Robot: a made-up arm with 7 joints.
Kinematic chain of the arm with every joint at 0, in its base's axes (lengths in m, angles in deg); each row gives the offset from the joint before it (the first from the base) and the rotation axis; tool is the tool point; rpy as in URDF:
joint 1: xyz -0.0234 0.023 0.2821 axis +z
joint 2: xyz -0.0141 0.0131 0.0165 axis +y
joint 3: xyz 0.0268 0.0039 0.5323 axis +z
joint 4: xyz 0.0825 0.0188 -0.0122 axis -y
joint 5: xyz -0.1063 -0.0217 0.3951 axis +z
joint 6: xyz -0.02 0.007 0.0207 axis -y
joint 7: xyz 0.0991 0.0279 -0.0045 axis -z
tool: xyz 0.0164 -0.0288 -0.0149 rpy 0 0 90
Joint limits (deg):
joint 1: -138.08..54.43
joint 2: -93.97..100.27
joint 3: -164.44..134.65
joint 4: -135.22..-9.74
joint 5: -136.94..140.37
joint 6: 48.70..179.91
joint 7: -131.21..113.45
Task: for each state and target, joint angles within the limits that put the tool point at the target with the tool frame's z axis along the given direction. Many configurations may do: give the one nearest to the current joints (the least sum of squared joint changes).
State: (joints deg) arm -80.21 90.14 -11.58 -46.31 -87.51 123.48 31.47
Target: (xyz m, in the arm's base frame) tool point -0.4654 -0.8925 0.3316 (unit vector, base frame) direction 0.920 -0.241 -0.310
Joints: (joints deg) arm -107.05 66.58 -30.12 -47.05 -87.02 106.69 33.12
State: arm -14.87 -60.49 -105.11 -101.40 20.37 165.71 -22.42
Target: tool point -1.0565 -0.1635 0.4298 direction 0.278 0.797 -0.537
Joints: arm -8.89 -86.28 -74.26 -54.33 35.21 150.84 -29.13
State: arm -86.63 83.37 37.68 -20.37 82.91 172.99 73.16
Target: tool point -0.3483 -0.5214 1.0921 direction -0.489 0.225 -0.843
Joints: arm -122.62 33.23 51.11 -9.74 92.13 132.02 70.32
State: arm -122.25 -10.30 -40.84 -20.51 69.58 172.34 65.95
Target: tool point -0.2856 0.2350 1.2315 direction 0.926 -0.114 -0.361
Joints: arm -138.08 -4.90 -62.82 -55.84 43.62 158.83 73.55
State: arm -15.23 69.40 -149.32 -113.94 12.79 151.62 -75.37
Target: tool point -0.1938 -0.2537 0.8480 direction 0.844 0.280 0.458
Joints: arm -23.04 51.24 -135.74 -135.22 56.97 153.14 -65.48
